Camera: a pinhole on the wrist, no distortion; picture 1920 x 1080 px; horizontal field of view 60.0 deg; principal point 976.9 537.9 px. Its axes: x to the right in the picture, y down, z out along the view. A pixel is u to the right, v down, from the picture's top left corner.
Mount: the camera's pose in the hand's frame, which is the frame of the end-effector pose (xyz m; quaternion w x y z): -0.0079 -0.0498 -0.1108 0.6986 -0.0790 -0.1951 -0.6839
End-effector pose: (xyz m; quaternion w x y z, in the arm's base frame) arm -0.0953 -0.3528 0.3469 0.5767 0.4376 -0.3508 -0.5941
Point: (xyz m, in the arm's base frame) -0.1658 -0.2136 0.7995
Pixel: 77.8 171.0
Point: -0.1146 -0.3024 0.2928
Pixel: 1855.5 182.8
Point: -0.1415 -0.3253 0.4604
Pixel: 616.4 559.5
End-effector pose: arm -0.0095 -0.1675 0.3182 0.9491 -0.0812 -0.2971 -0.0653
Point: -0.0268 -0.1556 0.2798
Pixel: 635.8 372.2
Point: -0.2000 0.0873 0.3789
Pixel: 491.9 262.8
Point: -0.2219 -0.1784 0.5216
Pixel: 1764.2 599.8
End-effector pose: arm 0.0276 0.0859 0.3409 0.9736 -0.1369 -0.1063 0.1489
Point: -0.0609 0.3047 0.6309
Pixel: 977.4 967.5
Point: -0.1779 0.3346 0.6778
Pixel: 951.3 675.0
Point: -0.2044 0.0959 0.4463
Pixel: outside the picture
